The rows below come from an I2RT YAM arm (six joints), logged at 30 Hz.
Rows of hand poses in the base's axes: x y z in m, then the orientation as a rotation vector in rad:
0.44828, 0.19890, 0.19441, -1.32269, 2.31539, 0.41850
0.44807, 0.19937, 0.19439, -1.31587, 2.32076, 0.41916
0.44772, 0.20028, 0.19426, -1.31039, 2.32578, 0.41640
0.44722, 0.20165, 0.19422, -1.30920, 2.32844, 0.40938
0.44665, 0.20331, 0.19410, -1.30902, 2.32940, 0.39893
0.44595, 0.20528, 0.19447, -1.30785, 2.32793, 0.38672
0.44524, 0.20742, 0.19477, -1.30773, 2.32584, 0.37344
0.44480, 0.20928, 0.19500, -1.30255, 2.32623, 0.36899
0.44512, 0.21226, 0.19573, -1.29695, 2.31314, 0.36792
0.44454, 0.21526, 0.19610, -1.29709, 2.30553, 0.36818
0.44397, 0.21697, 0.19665, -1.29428, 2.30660, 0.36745
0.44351, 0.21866, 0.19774, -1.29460, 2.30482, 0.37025
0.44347, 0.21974, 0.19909, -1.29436, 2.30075, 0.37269
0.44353, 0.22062, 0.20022, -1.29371, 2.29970, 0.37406
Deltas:
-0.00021, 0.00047, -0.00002, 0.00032, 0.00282, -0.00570
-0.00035, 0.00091, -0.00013, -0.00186, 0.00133, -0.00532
-0.00050, 0.00137, -0.00004, -0.00462, -0.00139, -0.00265
-0.00057, 0.00166, -0.00012, -0.00609, -0.00400, -0.00219
-0.00070, 0.00197, 0.00037, -0.00562, -0.00691, -0.00259
-0.00071, 0.00214, 0.00030, -0.00634, -0.00757, -0.00192
-0.00044, 0.00186, 0.00023, -0.00078, -0.00298, -0.00433
0.00032, 0.00298, 0.00073, 0.00727, -0.01221, -0.00074
-0.00058, 0.00300, 0.00037, 0.00349, -0.00585, 0.00200
-0.00057, 0.00171, 0.00055, 0.00014, -0.00018, -0.00227
-0.00046, 0.00169, 0.00109, 0.00223, -0.00009, 0.00117
-0.00004, 0.00108, 0.00135, 0.00326, -0.00219, 0.00129
0.00006, 0.00088, 0.00113, 0.00147, -0.00038, 0.00008

